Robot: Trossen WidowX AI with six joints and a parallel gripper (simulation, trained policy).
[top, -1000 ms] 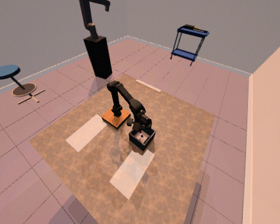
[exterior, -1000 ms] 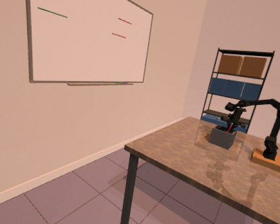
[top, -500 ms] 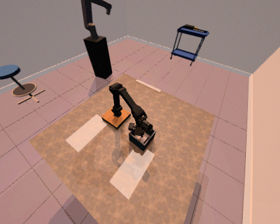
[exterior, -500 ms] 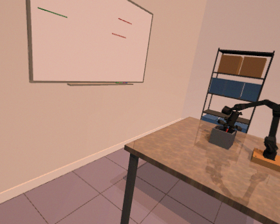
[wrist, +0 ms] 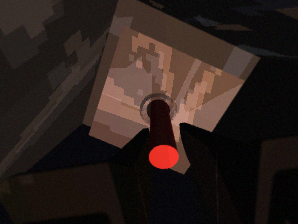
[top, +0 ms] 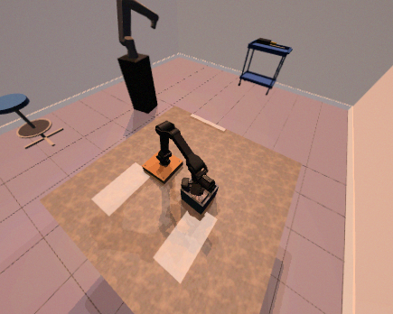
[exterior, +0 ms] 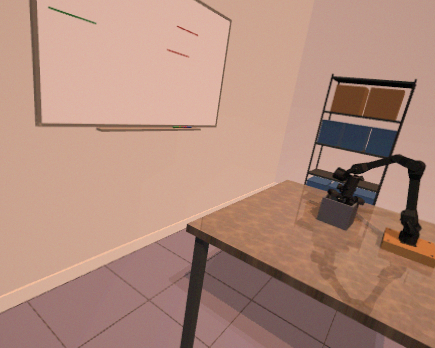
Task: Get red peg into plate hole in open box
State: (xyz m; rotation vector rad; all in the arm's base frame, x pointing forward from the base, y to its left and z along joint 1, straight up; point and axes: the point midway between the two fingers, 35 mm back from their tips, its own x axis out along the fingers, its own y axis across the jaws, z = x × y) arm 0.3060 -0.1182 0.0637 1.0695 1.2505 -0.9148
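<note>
My gripper tip is now 10 mm to the left of the red peg and 10 mm above it. The rest, counted from my gripper tip: plate: 10 mm ahead, 10 mm to the right, 30 mm below.
</note>
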